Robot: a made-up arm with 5 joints. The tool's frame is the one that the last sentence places. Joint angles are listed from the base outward.
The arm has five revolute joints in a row. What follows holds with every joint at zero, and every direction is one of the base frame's.
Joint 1 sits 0.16 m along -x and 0.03 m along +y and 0.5 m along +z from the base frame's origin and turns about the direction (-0.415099, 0.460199, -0.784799).
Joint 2 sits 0.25 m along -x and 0.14 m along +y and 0.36 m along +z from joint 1 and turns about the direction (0.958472, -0.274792, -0.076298).
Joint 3 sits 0.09 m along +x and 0.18 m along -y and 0.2 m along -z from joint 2 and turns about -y.
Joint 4 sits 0.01 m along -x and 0.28 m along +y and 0.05 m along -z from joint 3 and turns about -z.
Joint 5 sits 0.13 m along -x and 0.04 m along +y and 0.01 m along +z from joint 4 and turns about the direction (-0.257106, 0.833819, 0.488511).
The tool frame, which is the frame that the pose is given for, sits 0.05 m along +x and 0.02 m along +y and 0.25 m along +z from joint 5; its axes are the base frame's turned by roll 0.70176, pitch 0.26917 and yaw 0.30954 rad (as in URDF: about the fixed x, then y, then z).
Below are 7 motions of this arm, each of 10 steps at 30 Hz.
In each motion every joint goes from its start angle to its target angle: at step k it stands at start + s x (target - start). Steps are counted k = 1, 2, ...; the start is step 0. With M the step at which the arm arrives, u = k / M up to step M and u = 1 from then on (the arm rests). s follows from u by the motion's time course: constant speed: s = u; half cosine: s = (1 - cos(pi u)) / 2; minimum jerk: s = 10 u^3 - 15 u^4 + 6 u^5.
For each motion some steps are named. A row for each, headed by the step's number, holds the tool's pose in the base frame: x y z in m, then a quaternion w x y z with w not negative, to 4 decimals.
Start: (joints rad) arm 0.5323 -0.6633 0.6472 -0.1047 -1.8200
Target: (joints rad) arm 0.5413 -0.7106 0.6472 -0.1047 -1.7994
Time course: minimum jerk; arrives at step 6
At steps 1, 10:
1: -0.6565 0.2705 0.5952 0.7598 0.1044 -0.5957 0.2387
10: -0.6608 0.2643 0.6152 0.7777 0.0928 -0.5706 0.2469

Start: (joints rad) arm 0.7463 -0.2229 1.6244 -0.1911 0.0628
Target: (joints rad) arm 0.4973 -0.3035 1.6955 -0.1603 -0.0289
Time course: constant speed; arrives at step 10
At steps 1, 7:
1: -0.3458 0.4304 0.5412 0.9340 -0.1845 -0.2174 0.2154
7: -0.4121 0.3794 0.5422 0.9014 -0.1522 -0.2912 0.2819

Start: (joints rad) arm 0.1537 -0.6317 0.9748 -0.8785 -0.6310
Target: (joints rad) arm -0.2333 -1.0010 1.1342 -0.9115 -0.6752
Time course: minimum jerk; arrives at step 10
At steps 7, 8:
7: -0.6089 -0.1409 0.7487 0.6552 -0.1194 -0.0624 0.7433
8: -0.6066 -0.1672 0.7457 0.6354 -0.1319 -0.0661 0.7580

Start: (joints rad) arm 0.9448 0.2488 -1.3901 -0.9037 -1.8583
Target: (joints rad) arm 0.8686 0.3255 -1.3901 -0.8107 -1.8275
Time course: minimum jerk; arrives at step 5
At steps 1, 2, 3, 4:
1: -0.0949 0.2451 0.9271 0.6361 0.5017 -0.1081 -0.5761
2: -0.0983 0.2462 0.9309 0.6394 0.5071 -0.1052 -0.5684
3: -0.1033 0.2476 0.9365 0.6437 0.5145 -0.1011 -0.5574
4: -0.1069 0.2485 0.9406 0.6466 0.5198 -0.0982 -0.5496

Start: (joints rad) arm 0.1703 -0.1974 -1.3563 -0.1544 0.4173
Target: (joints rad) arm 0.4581 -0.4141 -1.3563 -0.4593 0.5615
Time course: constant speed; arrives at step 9
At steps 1, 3, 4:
1: -0.1054 0.3531 0.6460 0.3879 0.2959 0.8593 -0.1537
3: -0.0946 0.3499 0.6280 0.3527 0.3088 0.8681 -0.1634
4: -0.0896 0.3481 0.6195 0.3348 0.3158 0.8717 -0.1679

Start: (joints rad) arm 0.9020 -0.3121 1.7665 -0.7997 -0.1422
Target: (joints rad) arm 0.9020 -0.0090 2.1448 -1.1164 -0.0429
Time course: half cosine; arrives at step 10
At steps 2, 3, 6, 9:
2: -0.3616 0.3505 0.5470 0.8311 -0.3838 -0.0303 0.4014
3: -0.3536 0.3490 0.5342 0.8200 -0.4047 -0.0408 0.4026
6: -0.3138 0.3459 0.4846 0.7724 -0.4946 -0.0797 0.3904
9: -0.2784 0.3460 0.4526 0.7362 -0.5611 -0.1030 0.3641

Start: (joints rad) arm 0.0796 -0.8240 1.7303 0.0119 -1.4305
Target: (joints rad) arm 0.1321 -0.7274 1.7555 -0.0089 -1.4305
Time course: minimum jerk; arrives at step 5
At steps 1, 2, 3, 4, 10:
1: -0.4935 -0.1105 0.3732 0.3475 0.2458 -0.6949 0.5796
2: -0.4898 -0.0978 0.3683 0.3457 0.2433 -0.7008 0.5745
3: -0.4842 -0.0799 0.3617 0.3431 0.2395 -0.7092 0.5674
4: -0.4799 -0.0672 0.3571 0.3412 0.2364 -0.7151 0.5624
10: -0.4789 -0.0644 0.3561 0.3408 0.2357 -0.7164 0.5613

